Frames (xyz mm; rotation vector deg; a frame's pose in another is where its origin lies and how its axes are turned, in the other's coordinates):
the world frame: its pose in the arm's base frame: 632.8 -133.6 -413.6 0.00 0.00 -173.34
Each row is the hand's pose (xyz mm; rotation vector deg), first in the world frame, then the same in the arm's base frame.
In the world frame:
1: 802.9 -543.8 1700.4 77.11 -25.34 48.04
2: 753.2 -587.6 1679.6 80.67 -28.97 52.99
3: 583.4 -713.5 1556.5 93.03 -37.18 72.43
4: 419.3 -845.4 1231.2 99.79 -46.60 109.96
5: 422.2 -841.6 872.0 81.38 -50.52 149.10
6: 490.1 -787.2 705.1 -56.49 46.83 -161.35
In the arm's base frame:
1: -227.8 313.4 1286.8 -23.32 -87.90 -94.70
2: -183.5 362.7 1266.0 -26.35 -89.38 -87.18
3: -29.4 507.4 1142.9 -30.76 -92.16 -60.06
4: 118.3 657.5 817.6 -32.62 -81.97 -21.76
5: 115.8 653.4 458.4 -31.22 -57.49 2.98
6: 54.7 591.4 291.5 -29.00 -39.44 9.08

